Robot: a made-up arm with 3 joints. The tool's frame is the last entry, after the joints.
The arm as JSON. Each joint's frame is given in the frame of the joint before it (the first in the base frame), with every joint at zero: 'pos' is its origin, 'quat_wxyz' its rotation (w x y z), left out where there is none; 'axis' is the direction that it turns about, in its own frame. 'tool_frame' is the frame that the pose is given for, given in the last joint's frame.
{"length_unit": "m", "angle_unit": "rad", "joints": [
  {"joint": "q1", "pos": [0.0, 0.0, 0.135], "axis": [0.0, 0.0, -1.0]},
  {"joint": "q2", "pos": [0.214, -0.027, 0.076], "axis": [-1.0, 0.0, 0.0]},
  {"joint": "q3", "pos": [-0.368, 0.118, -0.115], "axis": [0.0, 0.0, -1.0]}
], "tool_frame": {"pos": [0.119, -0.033, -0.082]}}
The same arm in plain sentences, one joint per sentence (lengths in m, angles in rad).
The arm has three revolute joints in a row. What follows holds with every joint at zero, and every direction is one of the base frame's. The first joint lies 0.1350 m along +z from the base frame's origin and turns about -z. The second joint lies 0.2140 m along +x and 0.0270 m along -y and 0.0760 m along +z from the first joint and turns about -x. The third joint lies 0.3680 m along -x and 0.1180 m along +y and 0.1150 m along -z from the second joint and turns about -z. The tool frame, which is the frame that the pose is given for, lies 0.1190 m along +x and 0.0330 m along -y and 0.0820 m along -z from the third joint; its axes are parallel to the base frame's.
